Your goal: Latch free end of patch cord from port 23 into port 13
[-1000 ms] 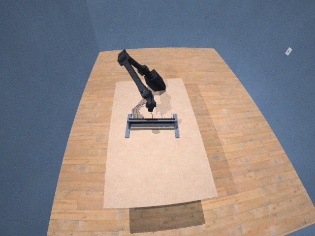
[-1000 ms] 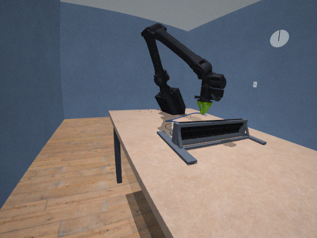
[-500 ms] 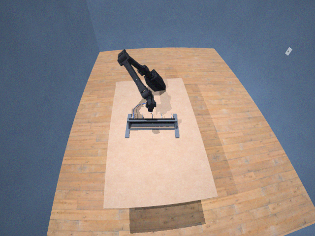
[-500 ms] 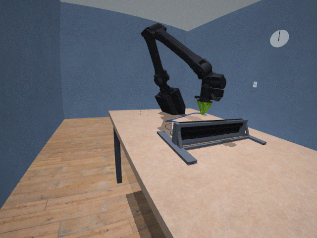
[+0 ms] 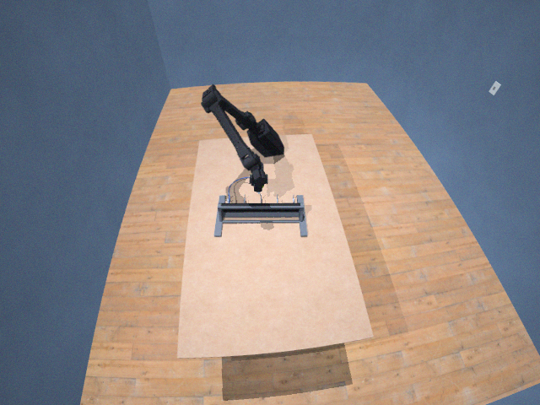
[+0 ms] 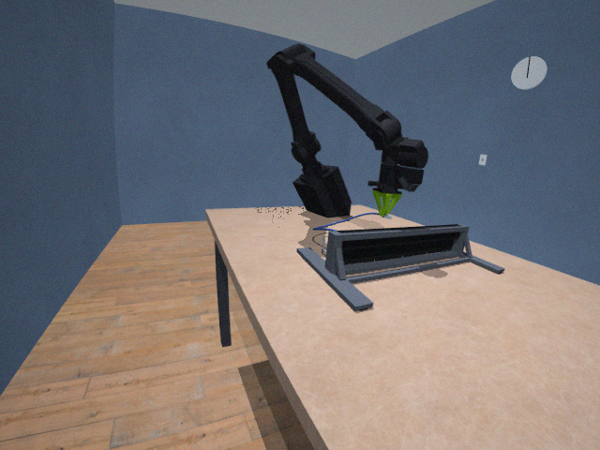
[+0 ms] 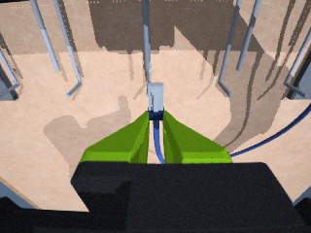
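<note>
Now: hand 20 mm short of the plug.
</note>
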